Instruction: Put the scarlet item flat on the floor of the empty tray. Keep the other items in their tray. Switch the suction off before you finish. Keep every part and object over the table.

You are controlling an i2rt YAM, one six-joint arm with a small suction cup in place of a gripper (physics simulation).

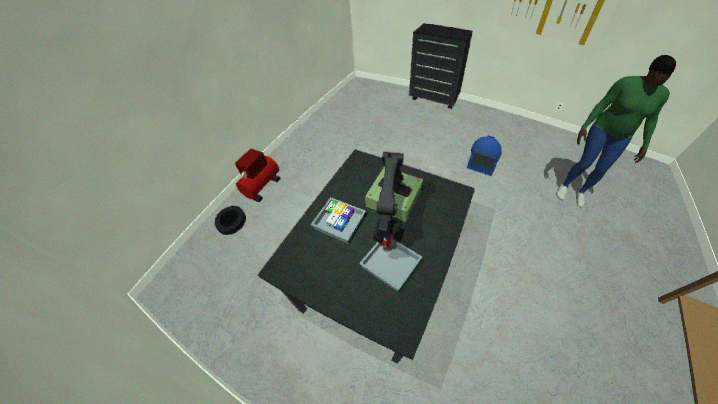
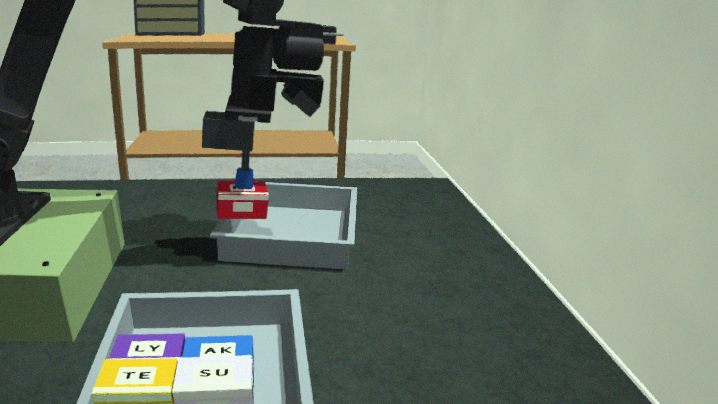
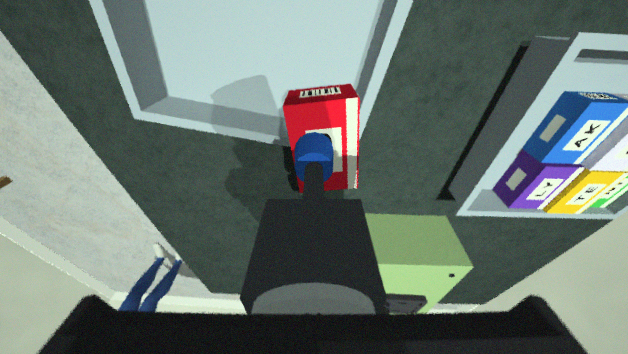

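Scarlet box [image 2: 232,203], also at [image 3: 333,111]. Tray [image 2: 273,317]. Another tray [image 2: 307,225]. Purple box [image 3: 527,183]. Suction cup [image 3: 312,147].
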